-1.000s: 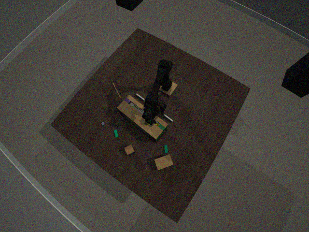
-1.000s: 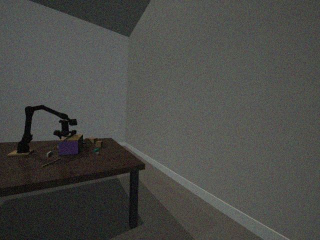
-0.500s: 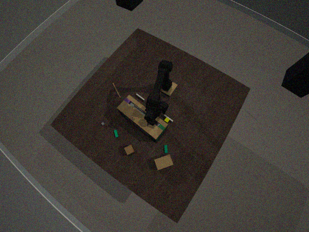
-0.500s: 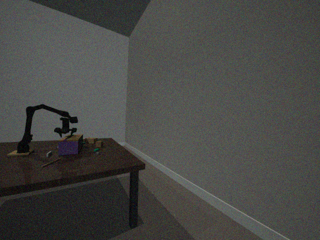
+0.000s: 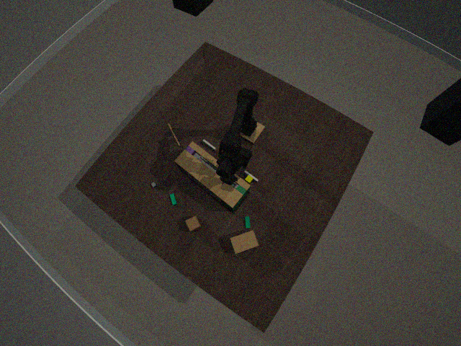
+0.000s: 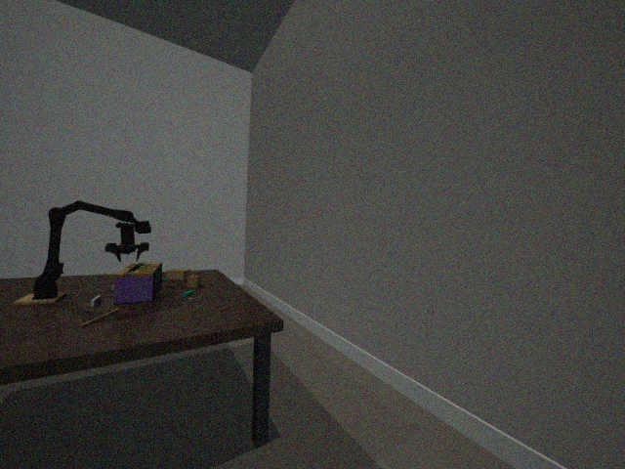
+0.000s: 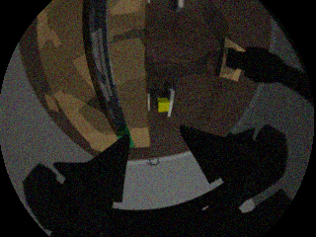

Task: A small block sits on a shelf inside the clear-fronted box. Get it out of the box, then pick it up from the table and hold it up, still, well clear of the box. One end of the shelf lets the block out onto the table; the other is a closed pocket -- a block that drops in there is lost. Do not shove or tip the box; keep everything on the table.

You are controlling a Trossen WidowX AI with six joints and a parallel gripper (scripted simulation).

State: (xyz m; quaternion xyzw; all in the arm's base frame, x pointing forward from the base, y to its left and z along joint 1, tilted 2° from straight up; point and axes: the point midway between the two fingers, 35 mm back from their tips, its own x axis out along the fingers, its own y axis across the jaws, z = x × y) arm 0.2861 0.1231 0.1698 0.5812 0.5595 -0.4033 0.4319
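Right now my gripper tip is 13 cm above the yellow block, 4 cm past it and 3 cm to the right of it. Round my gripper tip: grey piece (39 cm to the right, 27 cm ahead, 14 cm below); box (12 cm to the right, 8 cm below, 3 cm ahead); thin stick (48 cm to the right, 14 cm below, 3 cm behind).
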